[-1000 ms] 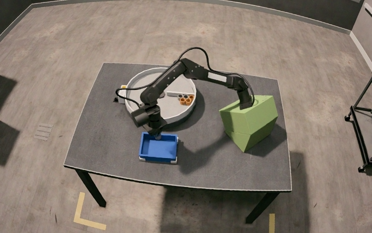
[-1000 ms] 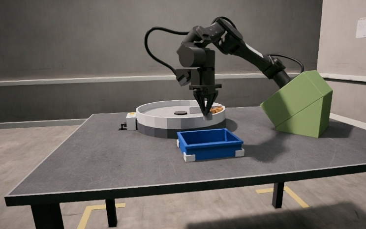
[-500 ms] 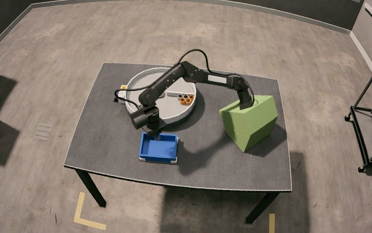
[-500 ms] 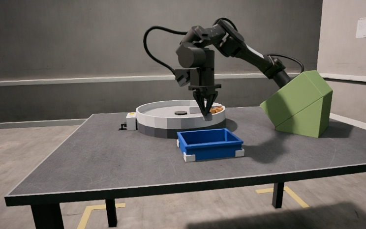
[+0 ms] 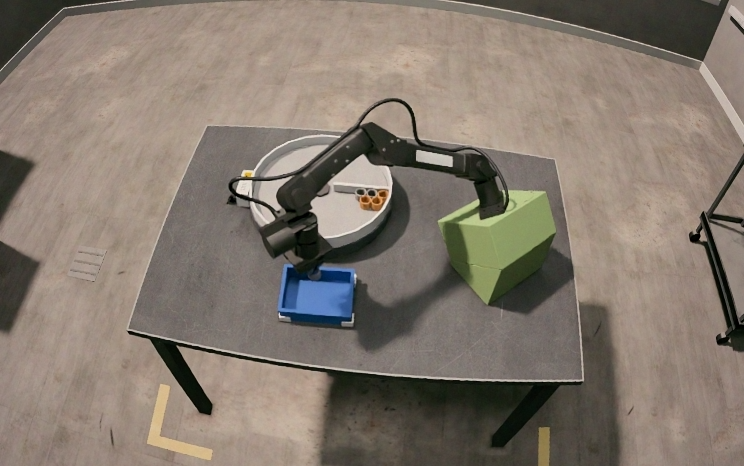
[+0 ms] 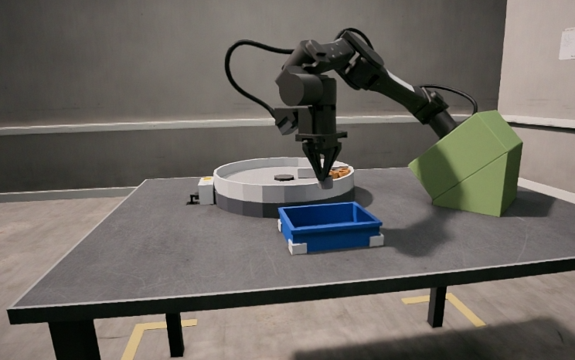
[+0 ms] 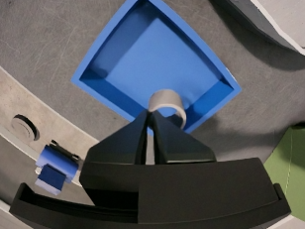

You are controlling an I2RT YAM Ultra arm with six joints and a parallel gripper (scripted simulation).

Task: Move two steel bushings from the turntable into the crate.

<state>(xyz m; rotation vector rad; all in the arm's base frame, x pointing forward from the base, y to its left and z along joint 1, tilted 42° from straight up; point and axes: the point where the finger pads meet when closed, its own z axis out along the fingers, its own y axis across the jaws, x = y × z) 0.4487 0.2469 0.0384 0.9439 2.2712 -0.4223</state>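
Right now my hand is 11 cm above the blue crate and 1 cm past it. From my hand the other things lie so: round turntable: 35 cm to the right, 8 cm below, 1 cm behind.
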